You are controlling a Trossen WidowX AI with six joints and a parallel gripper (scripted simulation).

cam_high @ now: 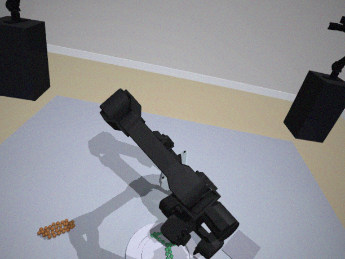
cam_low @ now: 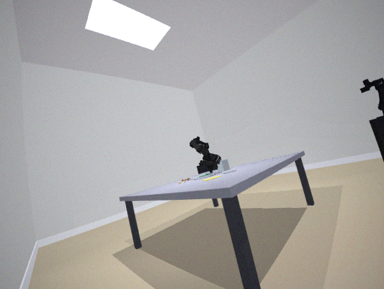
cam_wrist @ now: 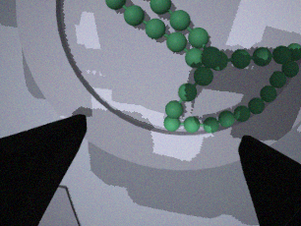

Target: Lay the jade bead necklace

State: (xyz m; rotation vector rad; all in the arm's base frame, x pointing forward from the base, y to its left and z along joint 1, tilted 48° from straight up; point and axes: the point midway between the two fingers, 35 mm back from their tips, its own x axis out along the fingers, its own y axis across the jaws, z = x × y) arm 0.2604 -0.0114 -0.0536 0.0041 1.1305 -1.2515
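Now: gripper tip 4 cm short of the round bead board, 5 cm to the left of it and 1 cm above it. Round my gripper tip: yellow strip 24 cm ahead, 17 cm to the left, 2 cm below; then flat grey square 1 cm behind, 18 cm to the left, 2 cm below.
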